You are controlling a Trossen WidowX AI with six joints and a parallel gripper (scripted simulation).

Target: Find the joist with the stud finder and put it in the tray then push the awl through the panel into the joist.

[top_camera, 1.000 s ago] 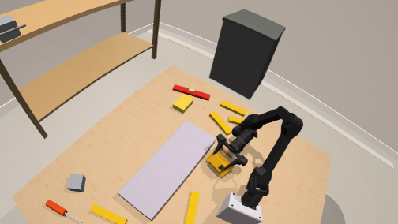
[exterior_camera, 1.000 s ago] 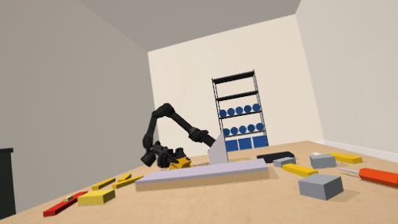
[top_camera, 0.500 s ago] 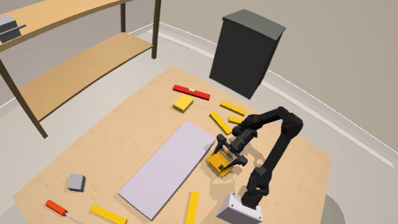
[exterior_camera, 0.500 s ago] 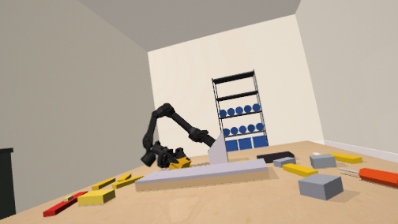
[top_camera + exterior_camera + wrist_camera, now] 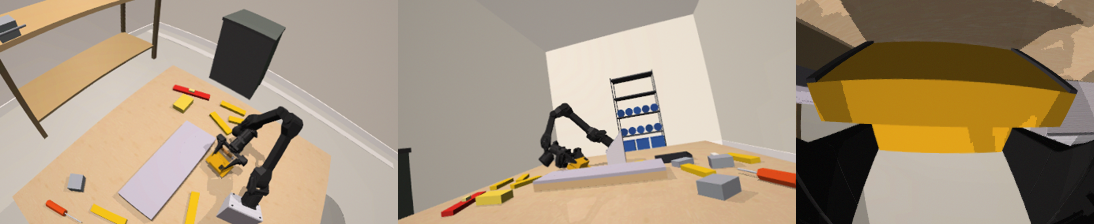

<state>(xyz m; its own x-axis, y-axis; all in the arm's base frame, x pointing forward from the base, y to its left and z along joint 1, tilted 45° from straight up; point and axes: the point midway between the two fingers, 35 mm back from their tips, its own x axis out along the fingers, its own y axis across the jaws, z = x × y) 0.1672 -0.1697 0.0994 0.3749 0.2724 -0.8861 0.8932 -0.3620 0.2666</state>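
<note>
The yellow stud finder is 1 cm to the left of my gripper tip, 1 cm below it and 1 cm behind it. The rest, counted from my gripper tip: awl: 10 cm to the right, 5 cm below, 5 cm behind; then yellow pad: 31 cm ahead, 29 cm to the right, 5 cm below; then dark tray: 45 cm to the left, 5 cm below, 1 cm ahead.
</note>
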